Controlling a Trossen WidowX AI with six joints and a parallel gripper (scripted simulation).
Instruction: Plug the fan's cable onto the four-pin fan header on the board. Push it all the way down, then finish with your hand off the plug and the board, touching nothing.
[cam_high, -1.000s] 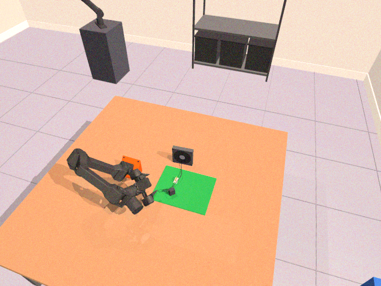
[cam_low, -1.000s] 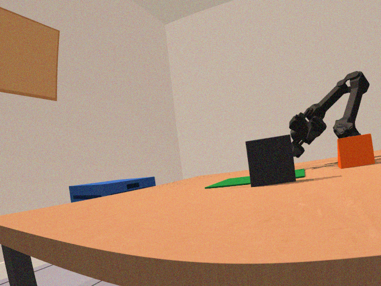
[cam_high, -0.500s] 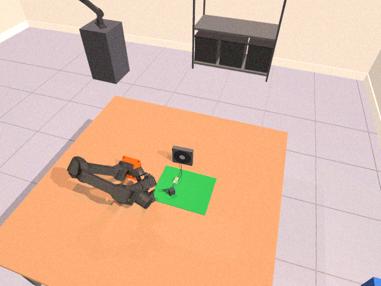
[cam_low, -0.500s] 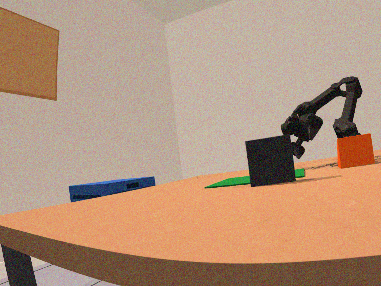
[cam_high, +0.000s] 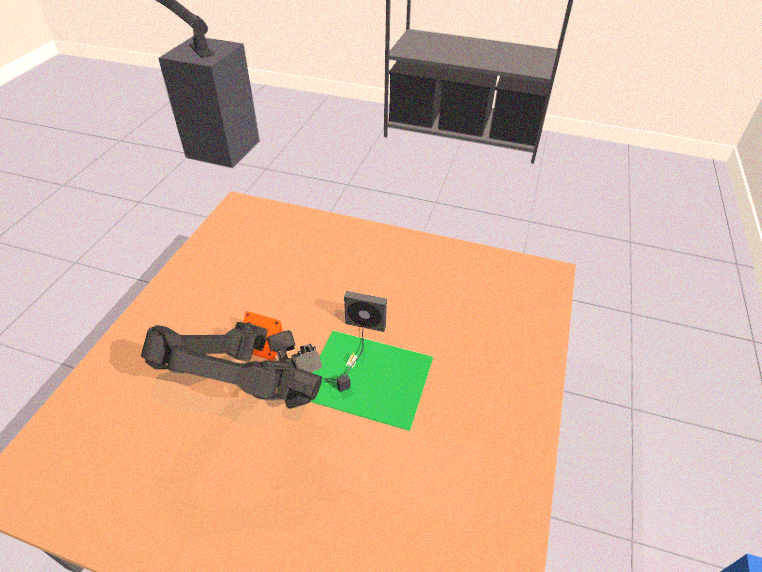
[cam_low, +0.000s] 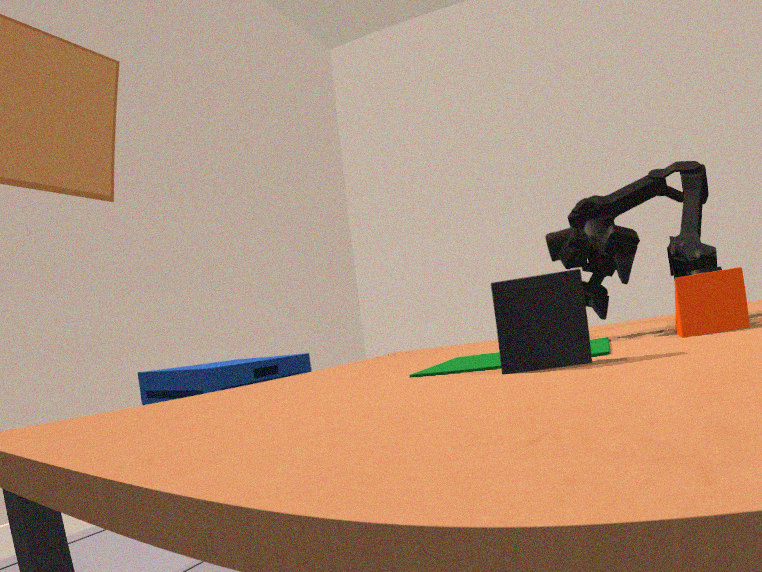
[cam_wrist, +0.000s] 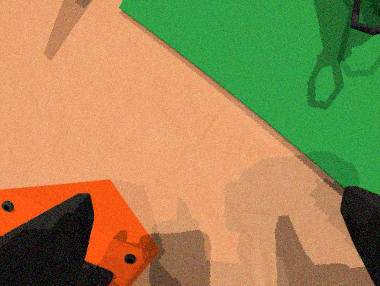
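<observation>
The four-pin header lies 110 mm ahead of my gripper tip, 110 mm to the left of it and 70 mm below it. Round my gripper tip: fan: 100 mm ahead, 240 mm to the left, 10 mm below; green board: 170 mm ahead, 70 mm to the left, 80 mm below.
</observation>
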